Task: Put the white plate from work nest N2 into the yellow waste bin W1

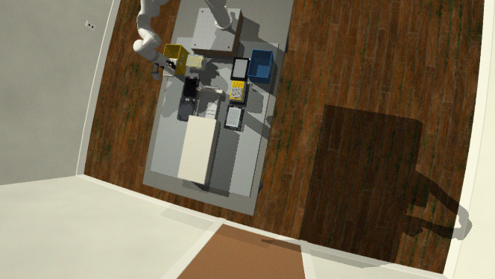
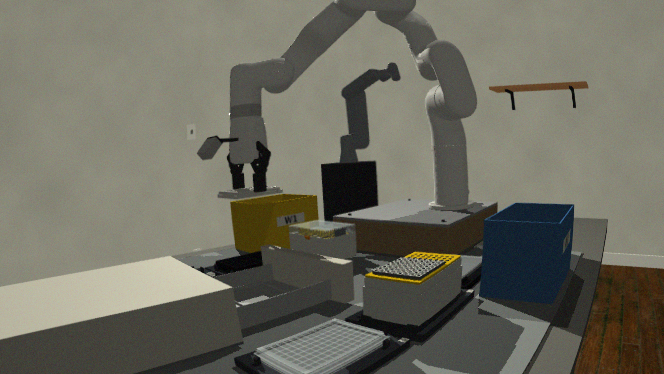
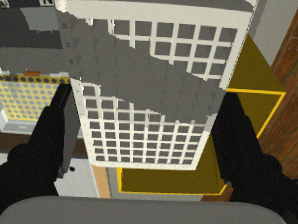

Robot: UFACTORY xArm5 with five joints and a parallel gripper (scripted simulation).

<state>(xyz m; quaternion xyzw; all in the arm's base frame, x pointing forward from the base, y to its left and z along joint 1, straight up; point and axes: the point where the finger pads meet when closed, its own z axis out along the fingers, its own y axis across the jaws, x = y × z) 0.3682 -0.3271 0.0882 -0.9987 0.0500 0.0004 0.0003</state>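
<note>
Right now the yellow waste bin W1 is 12 cm below my hand, 10 cm behind it and 3 cm to the right of it. Round my hand: black plate (14 cm below, 9 cm to the left, 9 cm ahead); white plate (1 cm below); N2 label (19 cm ahead, 15 cm below, 8 cm to the left).
</note>
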